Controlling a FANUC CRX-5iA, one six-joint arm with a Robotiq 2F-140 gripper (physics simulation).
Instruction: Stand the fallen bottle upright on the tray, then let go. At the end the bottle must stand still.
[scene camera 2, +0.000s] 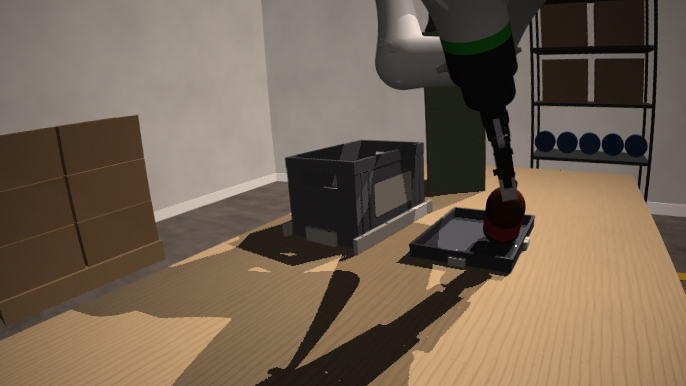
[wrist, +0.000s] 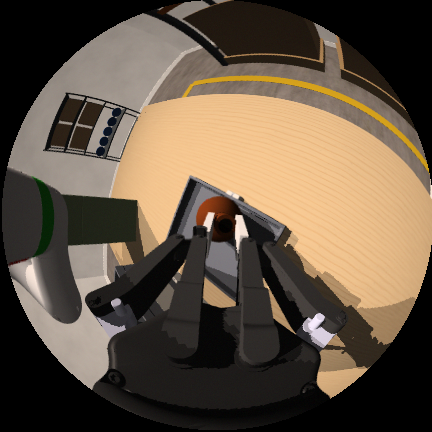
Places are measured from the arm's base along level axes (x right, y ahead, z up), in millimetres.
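Where they show: gripper, fingertip midpoint: (scene camera 2: 508, 191) (wrist: 223, 223).
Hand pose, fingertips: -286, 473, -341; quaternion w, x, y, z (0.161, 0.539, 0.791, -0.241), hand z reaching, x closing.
After its pixels a point has its place, as x, y, z.
The brown bottle with a red label (scene camera 2: 503, 232) {-276, 454, -424} (wrist: 206, 212) {-284, 441, -341} is nearly upright, with a slight lean, its base within the right part of the tray. Whether its base rests fully on the tray floor cannot be told. The dark shallow tray (scene camera 2: 431, 253) {-166, 538, -452} (wrist: 181, 209) {-210, 291, -455} lies on the table. My gripper (scene camera 2: 509, 192) {-286, 473, -341} (wrist: 223, 223) {-286, 473, -341} points down from above, tilted, and is shut on the bottle's neck. In the wrist view the neck opening shows between the two light fingertips. In the scene view the fingertips hide the neck.
A dark crate (scene camera 2: 320, 205) {73, 553, -386} stands left of the tray, with a low grey rail (scene camera 2: 390, 229) {-36, 461, -451} between them. A dark green cabinet (scene camera 2: 456, 145) {-31, 64, -329} (wrist: 102, 220) {-31, 64, -313} stands behind. Stacked cardboard boxes (scene camera 2: 35, 205) are at the far left. A shelf rack (scene camera 2: 592, 50) stands at the back right.
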